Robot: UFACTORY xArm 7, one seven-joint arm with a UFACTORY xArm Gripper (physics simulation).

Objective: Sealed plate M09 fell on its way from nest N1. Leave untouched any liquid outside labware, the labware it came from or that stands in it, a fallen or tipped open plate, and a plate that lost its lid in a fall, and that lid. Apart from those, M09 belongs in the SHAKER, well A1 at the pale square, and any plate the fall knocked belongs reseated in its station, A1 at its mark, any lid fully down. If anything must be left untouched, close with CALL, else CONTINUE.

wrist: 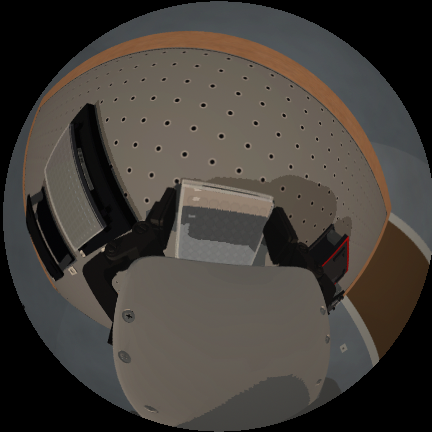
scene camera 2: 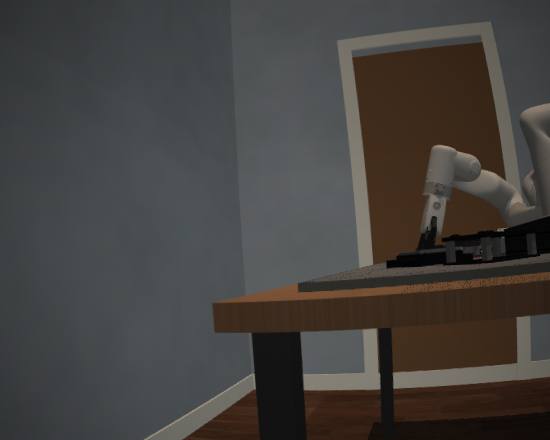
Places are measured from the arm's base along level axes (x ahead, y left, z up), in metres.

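Pixels of known places: gripper, between the fingertips: [wrist: 224,210].
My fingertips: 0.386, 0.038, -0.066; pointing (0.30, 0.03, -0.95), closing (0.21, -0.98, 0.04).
Note:
Behind a point stands the place of what it marks, as x, y, z.
A clear-lidded plate [wrist: 222,225] @[0.372, 0.033, -0.066] lies on the perforated deck in the wrist view, between my open fingers; its near part is hidden by the gripper housing and its label cannot be read. My gripper [wrist: 224,210] @[0.386, 0.038, -0.066] [scene camera 2: 427,245] is open, with one finger beside each side of the plate and nothing held. Another pale lidded plate [wrist: 72,192] @[0.359, 0.187, -0.046] sits on a black station [wrist: 112,185] @[0.371, 0.145, -0.070] at the left of the wrist view. In the scene view the gripper is low over the dark equipment at the right, and the plates cannot be told apart. No liquid can be made out.
A black device with a red edge [wrist: 347,255] @[0.399, -0.173, -0.040] stands right of the gripper in the wrist view. A black frame [wrist: 47,237] is at the far left. The perforated deck [wrist: 200,142] @[0.431, 0.078, -0.080] reaches to the wooden table edge [wrist: 200,40] @[0.585, 0.152, -0.093]. Dark racks with grey posts [scene camera 2: 486,249] @[0.229, 0.441, -0.056] stand beside the gripper.

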